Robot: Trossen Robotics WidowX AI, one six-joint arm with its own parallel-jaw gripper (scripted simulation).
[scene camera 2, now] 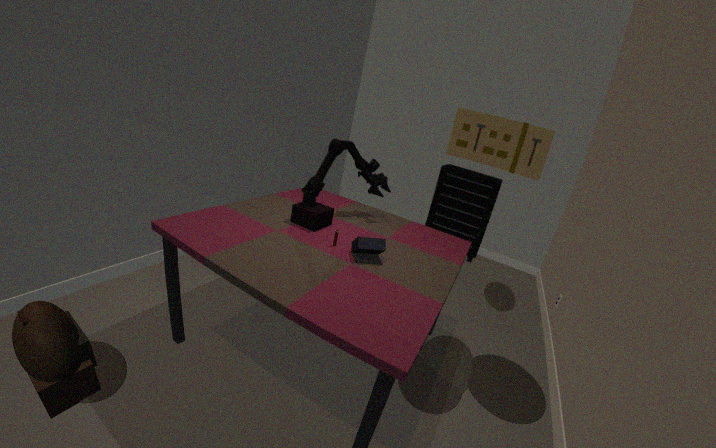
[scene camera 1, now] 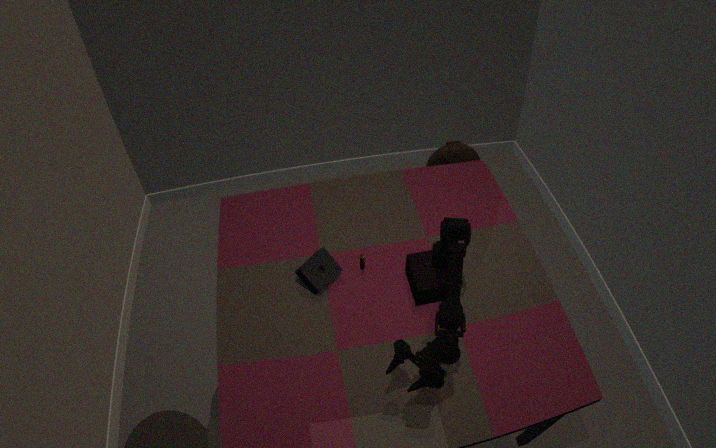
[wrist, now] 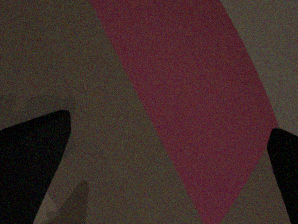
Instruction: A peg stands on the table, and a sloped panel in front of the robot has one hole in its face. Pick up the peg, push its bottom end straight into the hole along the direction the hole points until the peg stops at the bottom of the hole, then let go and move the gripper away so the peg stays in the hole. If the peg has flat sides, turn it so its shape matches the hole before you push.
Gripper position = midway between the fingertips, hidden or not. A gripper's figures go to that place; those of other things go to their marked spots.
My gripper (scene camera 1: 397, 382) is 124 cm from the lens. A dark sloped panel (scene camera 1: 315, 280) is 156 cm from the lens.
